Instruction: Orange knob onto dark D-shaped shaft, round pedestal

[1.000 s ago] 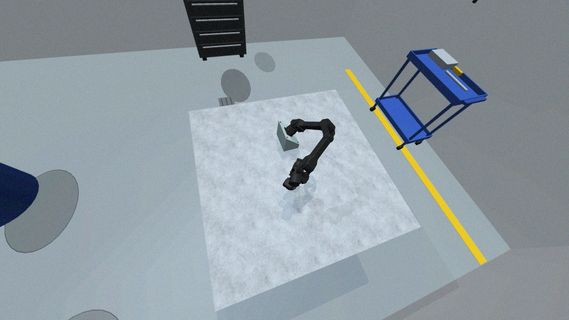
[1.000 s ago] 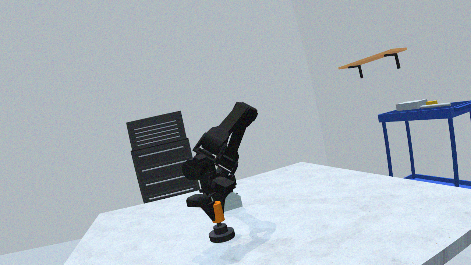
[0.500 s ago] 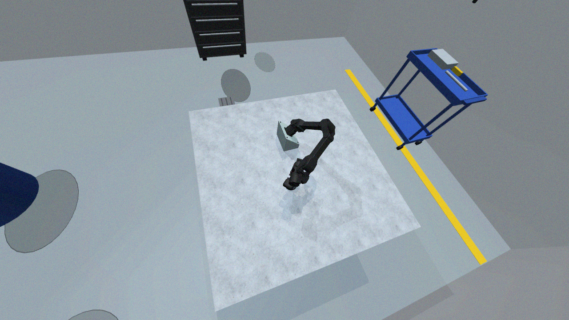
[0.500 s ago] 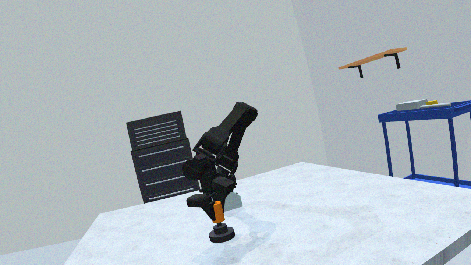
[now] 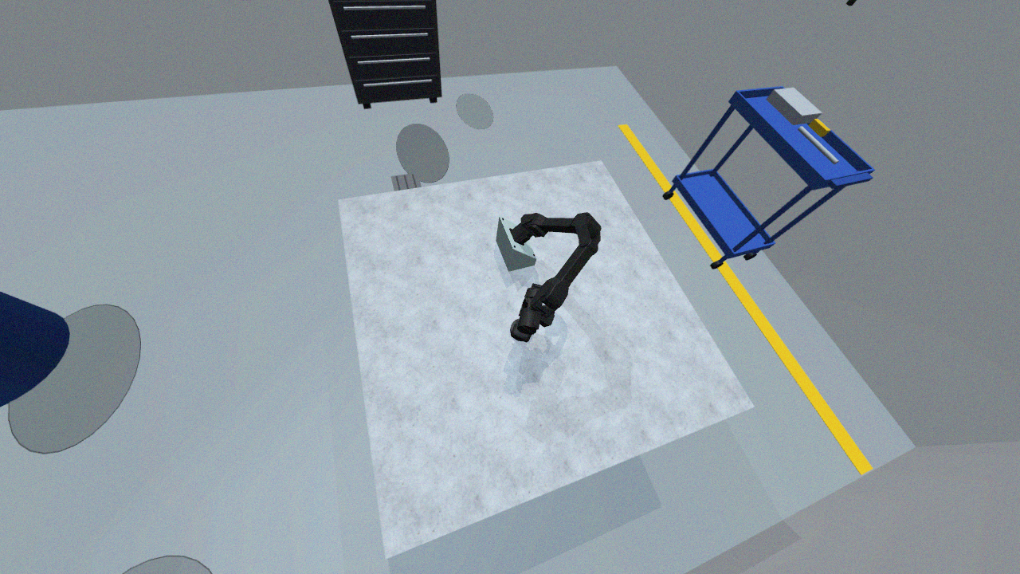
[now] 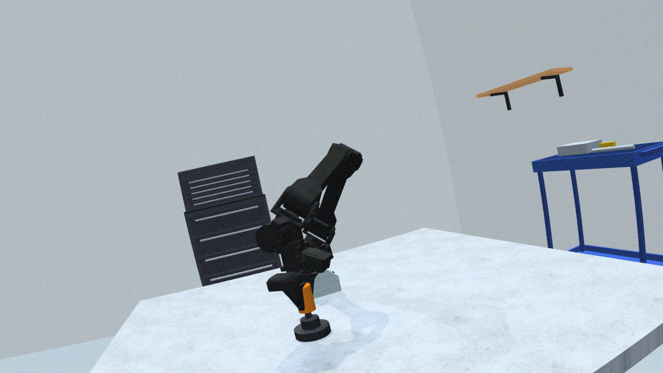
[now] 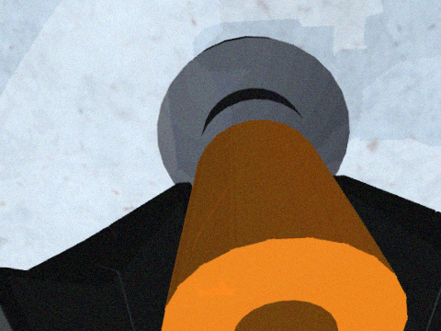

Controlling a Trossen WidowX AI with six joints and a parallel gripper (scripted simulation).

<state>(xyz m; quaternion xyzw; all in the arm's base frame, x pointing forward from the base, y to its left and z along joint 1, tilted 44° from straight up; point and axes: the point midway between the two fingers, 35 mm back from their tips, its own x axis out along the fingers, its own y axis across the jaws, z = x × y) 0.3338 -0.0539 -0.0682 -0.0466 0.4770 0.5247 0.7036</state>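
The orange knob is 20 mm above my gripper tip. Round my gripper tip: dark round pedestal 40 mm below.
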